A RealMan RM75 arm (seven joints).
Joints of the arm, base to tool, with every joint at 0 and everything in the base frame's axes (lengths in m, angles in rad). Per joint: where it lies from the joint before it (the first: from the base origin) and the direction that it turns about. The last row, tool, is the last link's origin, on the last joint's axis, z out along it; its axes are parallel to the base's.
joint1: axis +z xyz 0 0 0.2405
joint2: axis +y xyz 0 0 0
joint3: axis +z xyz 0 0 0.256
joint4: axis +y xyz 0 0 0
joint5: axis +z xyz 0 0 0.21
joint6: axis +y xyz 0 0 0
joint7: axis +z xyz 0 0 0.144
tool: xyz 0 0 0
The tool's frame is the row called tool.
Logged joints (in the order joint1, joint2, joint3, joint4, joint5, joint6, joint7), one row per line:
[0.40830, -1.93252, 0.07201, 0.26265, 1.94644, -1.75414, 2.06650]
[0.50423, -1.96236, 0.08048, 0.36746, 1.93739, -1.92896, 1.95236]
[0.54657, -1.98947, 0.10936, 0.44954, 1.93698, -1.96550, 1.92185]
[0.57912, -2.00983, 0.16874, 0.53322, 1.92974, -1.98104, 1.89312]
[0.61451, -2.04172, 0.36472, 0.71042, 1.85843, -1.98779, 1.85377]
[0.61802, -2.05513, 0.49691, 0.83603, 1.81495, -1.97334, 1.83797]
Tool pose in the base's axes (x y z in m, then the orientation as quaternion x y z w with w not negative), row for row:
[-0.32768, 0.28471, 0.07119, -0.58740, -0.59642, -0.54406, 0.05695]
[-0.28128, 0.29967, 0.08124, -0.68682, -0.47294, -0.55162, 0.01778]
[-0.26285, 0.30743, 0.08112, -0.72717, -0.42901, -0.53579, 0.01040]
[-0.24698, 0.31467, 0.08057, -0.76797, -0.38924, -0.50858, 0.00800]
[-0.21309, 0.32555, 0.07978, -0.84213, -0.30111, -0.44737, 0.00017]
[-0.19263, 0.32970, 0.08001, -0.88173, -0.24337, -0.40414, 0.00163]
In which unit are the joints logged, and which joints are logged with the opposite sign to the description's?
The joints are logged in radians. Opposite sign: joint1, joint6, joint7.
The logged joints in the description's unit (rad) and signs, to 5 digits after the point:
[-0.40830, -1.93252, 0.07201, 0.26265, 1.94644, 1.75414, -2.06650]
[-0.50423, -1.96236, 0.08048, 0.36746, 1.93739, 1.92896, -1.95236]
[-0.54657, -1.98947, 0.10936, 0.44954, 1.93698, 1.96550, -1.92185]
[-0.57912, -2.00983, 0.16874, 0.53322, 1.92974, 1.98104, -1.89312]
[-0.61451, -2.04172, 0.36472, 0.71042, 1.85843, 1.98779, -1.85377]
[-0.61802, -2.05513, 0.49691, 0.83603, 1.81495, 1.97334, -1.83797]

